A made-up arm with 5 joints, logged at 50 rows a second.
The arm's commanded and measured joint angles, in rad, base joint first. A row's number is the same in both.
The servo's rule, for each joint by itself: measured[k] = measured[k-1] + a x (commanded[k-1-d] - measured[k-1]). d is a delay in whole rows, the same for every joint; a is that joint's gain. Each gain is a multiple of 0.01, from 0.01 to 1. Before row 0 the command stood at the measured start. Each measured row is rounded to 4 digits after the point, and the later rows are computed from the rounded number. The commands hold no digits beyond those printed.
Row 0, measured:
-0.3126 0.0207 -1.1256 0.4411 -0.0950
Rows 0 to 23, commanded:
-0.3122 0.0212 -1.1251 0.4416 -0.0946
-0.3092 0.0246 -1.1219 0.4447 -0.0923
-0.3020 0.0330 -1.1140 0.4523 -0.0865
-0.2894 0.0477 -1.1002 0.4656 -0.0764
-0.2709 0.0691 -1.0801 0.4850 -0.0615
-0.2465 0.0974 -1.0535 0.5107 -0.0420
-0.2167 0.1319 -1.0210 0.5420 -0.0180
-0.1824 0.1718 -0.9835 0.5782 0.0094
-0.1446 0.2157 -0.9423 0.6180 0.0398
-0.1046 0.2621 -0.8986 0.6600 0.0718
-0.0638 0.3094 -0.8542 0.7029 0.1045
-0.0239 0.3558 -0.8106 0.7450 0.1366
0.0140 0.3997 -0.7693 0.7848 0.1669
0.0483 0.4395 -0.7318 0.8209 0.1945
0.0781 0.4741 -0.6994 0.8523 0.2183
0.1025 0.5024 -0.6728 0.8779 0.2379
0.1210 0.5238 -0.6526 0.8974 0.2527
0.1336 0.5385 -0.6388 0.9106 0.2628
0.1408 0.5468 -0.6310 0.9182 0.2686
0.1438 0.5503 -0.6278 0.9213 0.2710
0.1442 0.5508 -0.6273 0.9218 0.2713
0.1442 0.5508 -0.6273 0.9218 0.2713
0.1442 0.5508 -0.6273 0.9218 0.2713
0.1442 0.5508 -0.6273 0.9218 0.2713
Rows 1 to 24, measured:
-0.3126 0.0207 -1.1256 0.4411 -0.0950
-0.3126 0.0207 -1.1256 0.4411 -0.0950
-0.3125 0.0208 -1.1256 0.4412 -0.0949
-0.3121 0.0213 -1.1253 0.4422 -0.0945
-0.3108 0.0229 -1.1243 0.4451 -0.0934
-0.3080 0.0264 -1.1221 0.4510 -0.0910
-0.3032 0.0324 -1.1183 0.4609 -0.0869
-0.2958 0.0415 -1.1125 0.4753 -0.0806
-0.2855 0.0542 -1.1043 0.4946 -0.0718
-0.2721 0.0707 -1.0934 0.5188 -0.0604
-0.2555 0.0910 -1.0798 0.5476 -0.0464
-0.2359 0.1150 -1.0635 0.5802 -0.0299
-0.2135 0.1422 -1.0447 0.6158 -0.0111
-0.1889 0.1721 -1.0236 0.6533 0.0096
-0.1625 0.2040 -1.0007 0.6914 0.0316
-0.1351 0.2370 -0.9765 0.7290 0.0544
-0.1074 0.2702 -0.9516 0.7648 0.0773
-0.0801 0.3027 -0.9265 0.7976 0.0998
-0.0540 0.3337 -0.9018 0.8265 0.1212
-0.0296 0.3624 -0.8781 0.8509 0.1410
-0.0074 0.3882 -0.8559 0.8704 0.1589
0.0123 0.4109 -0.8354 0.8852 0.1746
0.0294 0.4305 -0.8167 0.8958 0.1881
0.0443 0.4473 -0.7997 0.9033 0.1997
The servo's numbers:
d 2
a 0.13 0.14 0.09 0.29 0.14

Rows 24 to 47, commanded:
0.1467 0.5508 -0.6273 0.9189 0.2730
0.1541 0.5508 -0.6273 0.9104 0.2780
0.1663 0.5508 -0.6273 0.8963 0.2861
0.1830 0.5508 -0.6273 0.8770 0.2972
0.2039 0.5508 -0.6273 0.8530 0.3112
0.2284 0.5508 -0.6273 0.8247 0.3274
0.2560 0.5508 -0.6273 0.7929 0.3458
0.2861 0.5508 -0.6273 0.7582 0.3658
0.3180 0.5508 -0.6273 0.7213 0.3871
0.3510 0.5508 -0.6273 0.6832 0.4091
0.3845 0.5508 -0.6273 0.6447 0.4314
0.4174 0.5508 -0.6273 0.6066 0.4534
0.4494 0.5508 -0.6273 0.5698 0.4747
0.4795 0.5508 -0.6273 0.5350 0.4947
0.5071 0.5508 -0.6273 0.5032 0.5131
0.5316 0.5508 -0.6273 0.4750 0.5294
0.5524 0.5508 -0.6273 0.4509 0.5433
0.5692 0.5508 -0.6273 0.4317 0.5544
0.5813 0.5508 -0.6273 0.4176 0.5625
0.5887 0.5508 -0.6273 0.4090 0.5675
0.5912 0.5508 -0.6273 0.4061 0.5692
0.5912 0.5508 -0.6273 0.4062 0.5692
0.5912 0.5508 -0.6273 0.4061 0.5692
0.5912 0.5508 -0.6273 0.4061 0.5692
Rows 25 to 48, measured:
0.0573 0.4618 -0.7842 0.9087 0.2097
0.0686 0.4743 -0.7701 0.9125 0.2183
0.0788 0.4850 -0.7572 0.9144 0.2260
0.0886 0.4942 -0.7455 0.9132 0.2333
0.0987 0.5021 -0.7349 0.9083 0.2407
0.1097 0.5089 -0.7252 0.8992 0.2486
0.1219 0.5148 -0.7164 0.8858 0.2574
0.1357 0.5198 -0.7084 0.8681 0.2672
0.1513 0.5241 -0.7011 0.8463 0.2782
0.1688 0.5278 -0.6945 0.8208 0.2905
0.1882 0.5310 -0.6885 0.7919 0.3040
0.2094 0.5338 -0.6830 0.7604 0.3187
0.2322 0.5362 -0.6780 0.7268 0.3345
0.2563 0.5382 -0.6734 0.6919 0.3511
0.2814 0.5400 -0.6693 0.6565 0.3684
0.3072 0.5415 -0.6655 0.6213 0.3861
0.3332 0.5428 -0.6621 0.5871 0.4039
0.3590 0.5439 -0.6590 0.5546 0.4215
0.3841 0.5449 -0.6561 0.5245 0.4386
0.4082 0.5457 -0.6535 0.4976 0.4548
0.4307 0.5464 -0.6511 0.4744 0.4699
0.4512 0.5470 -0.6490 0.4554 0.4836
0.4694 0.5475 -0.6470 0.4411 0.4956
0.4852 0.5480 -0.6452 0.4310 0.5059

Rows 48 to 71, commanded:
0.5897 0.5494 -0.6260 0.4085 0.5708
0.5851 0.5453 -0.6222 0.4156 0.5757
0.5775 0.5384 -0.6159 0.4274 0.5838
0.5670 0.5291 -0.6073 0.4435 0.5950
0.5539 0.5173 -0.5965 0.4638 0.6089
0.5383 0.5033 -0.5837 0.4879 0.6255
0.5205 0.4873 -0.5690 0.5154 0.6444
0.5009 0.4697 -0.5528 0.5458 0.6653
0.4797 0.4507 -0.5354 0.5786 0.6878
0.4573 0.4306 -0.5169 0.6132 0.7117
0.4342 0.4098 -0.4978 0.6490 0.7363
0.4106 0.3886 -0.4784 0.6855 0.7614
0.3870 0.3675 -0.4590 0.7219 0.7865
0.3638 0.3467 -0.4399 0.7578 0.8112
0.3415 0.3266 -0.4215 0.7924 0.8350
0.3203 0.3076 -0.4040 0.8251 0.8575
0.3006 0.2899 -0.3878 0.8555 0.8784
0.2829 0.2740 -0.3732 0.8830 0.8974
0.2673 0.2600 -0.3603 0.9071 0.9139
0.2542 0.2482 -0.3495 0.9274 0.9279
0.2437 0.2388 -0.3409 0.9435 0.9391
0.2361 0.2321 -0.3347 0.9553 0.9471
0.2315 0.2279 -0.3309 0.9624 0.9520
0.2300 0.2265 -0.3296 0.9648 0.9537
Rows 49 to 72, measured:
0.4990 0.5484 -0.6436 0.4238 0.5148
0.5110 0.5487 -0.6421 0.4187 0.5224
0.5212 0.5488 -0.6407 0.4157 0.5292
0.5295 0.5483 -0.6390 0.4157 0.5357
0.5357 0.5469 -0.6369 0.4191 0.5424
0.5398 0.5444 -0.6342 0.4262 0.5498
0.5416 0.5406 -0.6308 0.4371 0.5581
0.5412 0.5354 -0.6266 0.4518 0.5675
0.5385 0.5287 -0.6214 0.4702 0.5783
0.5336 0.5204 -0.6152 0.4921 0.5905
0.5266 0.5106 -0.6080 0.5172 0.6041
0.5176 0.4994 -0.5998 0.5450 0.6192
0.5068 0.4869 -0.5906 0.5752 0.6356
0.4943 0.4731 -0.5805 0.6072 0.6532
0.4804 0.4583 -0.5696 0.6405 0.6719
0.4652 0.4427 -0.5579 0.6745 0.6914
0.4491 0.4264 -0.5456 0.7087 0.7115
0.4324 0.4098 -0.5329 0.7425 0.7319
0.4153 0.3930 -0.5198 0.7753 0.7524
0.3981 0.3763 -0.5066 0.8065 0.7727
0.3811 0.3600 -0.4934 0.8357 0.7925
0.3646 0.3443 -0.4804 0.8623 0.8115
0.3489 0.3295 -0.4678 0.8858 0.8294
0.3342 0.3159 -0.4558 0.9060 0.8459

